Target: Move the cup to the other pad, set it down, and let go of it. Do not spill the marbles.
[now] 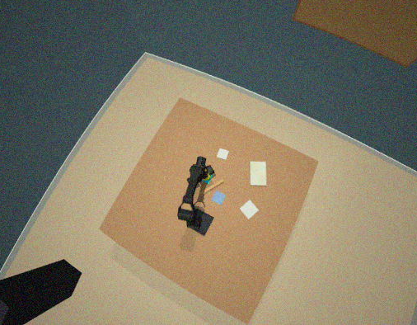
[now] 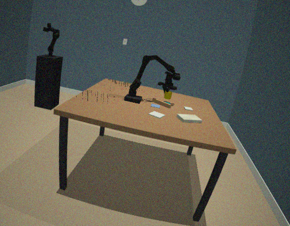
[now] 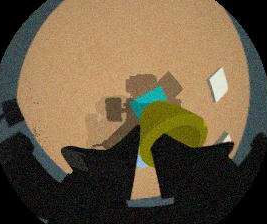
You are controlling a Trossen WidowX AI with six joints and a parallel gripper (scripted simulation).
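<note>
The cyan pad is 30 mm ahead of my gripper tip, 20 mm to the right of it and 90 mm below it. The rest, counted from my gripper tip: slab 200 mm ahead, 370 mm to the right, 70 mm below; yellow cup 20 mm ahead, 20 mm to the right.
</note>
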